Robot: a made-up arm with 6 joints.
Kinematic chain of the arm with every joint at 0, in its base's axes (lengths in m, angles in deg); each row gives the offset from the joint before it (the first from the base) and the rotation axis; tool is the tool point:
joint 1: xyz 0 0 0.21 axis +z
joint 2: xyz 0 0.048 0 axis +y
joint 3: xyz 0 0 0.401 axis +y
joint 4: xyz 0 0 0.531 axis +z
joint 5: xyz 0 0 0 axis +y
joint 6: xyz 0 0 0.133 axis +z
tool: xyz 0 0 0
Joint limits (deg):
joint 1: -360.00..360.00
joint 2: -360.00..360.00
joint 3: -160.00..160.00
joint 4: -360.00..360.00
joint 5: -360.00..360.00
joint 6: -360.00..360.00
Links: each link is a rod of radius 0.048 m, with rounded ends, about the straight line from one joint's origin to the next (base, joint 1, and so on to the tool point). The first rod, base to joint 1, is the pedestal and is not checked.
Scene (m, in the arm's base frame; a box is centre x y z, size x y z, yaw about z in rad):
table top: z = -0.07
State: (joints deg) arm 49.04 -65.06 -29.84 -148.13 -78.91 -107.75
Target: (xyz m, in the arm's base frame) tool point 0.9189 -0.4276 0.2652
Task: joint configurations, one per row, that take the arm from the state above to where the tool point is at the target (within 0.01 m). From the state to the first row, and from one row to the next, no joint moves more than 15 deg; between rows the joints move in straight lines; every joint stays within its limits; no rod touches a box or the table.
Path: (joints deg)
1: 62.90 -66.73 -29.02 -149.49 -75.79 -107.75
2: 76.77 -68.40 -28.20 -150.84 -72.67 -107.75
3: 90.63 -70.07 -27.38 -152.20 -69.55 -107.75
4: 104.49 -71.74 -26.56 -153.55 -66.43 -107.75
5: 118.36 -73.41 -25.74 -154.91 -63.31 -107.75
6: 132.22 -75.08 -24.92 -156.26 -60.18 -107.75
7: 146.08 -76.75 -24.10 -157.62 -57.06 -107.75
8: 159.95 -78.42 -23.28 -158.97 -53.94 -107.75

